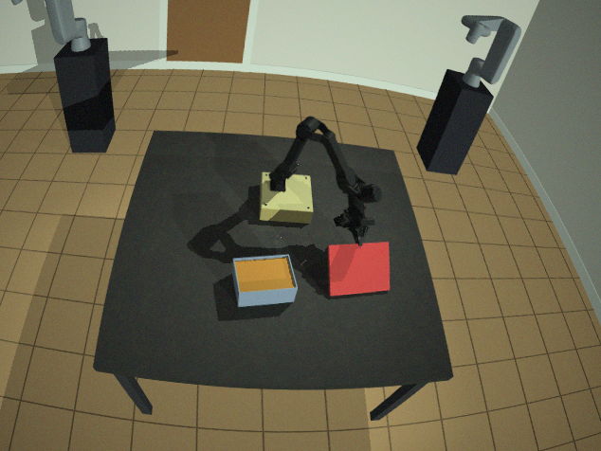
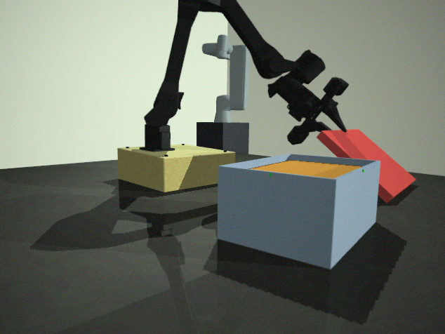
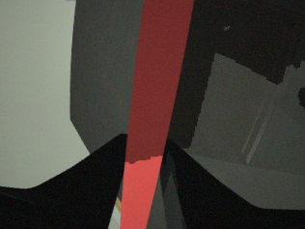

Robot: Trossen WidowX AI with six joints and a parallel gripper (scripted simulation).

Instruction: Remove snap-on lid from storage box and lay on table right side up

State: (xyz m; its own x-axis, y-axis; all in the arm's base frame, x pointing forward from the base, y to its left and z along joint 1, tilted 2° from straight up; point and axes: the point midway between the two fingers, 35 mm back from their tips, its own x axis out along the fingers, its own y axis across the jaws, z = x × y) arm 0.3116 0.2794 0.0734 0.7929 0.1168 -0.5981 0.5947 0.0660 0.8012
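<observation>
The lid lies 70 mm ahead of my gripper tip and 50 mm below it. From my gripper tip the other things lie so: storage box 110 mm ahead, 350 mm to the right, 70 mm below.
</observation>
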